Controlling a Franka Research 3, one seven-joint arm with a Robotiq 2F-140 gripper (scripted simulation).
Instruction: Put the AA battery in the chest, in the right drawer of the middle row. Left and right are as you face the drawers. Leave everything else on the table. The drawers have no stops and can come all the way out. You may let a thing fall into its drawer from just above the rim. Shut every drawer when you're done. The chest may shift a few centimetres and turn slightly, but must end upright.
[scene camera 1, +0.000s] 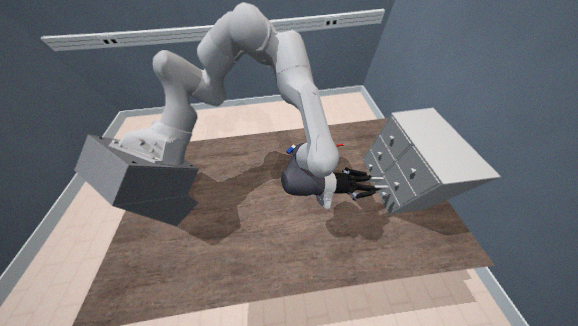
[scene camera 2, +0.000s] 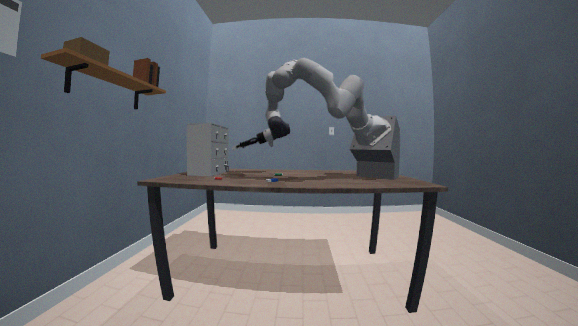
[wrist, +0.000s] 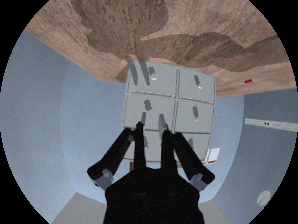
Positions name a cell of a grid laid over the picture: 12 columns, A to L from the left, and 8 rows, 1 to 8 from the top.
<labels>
The gripper (scene camera 1: H5): 0.76 m from the lens. A grey chest (scene camera 1: J5) is 0.73 m from the lens.
</labels>
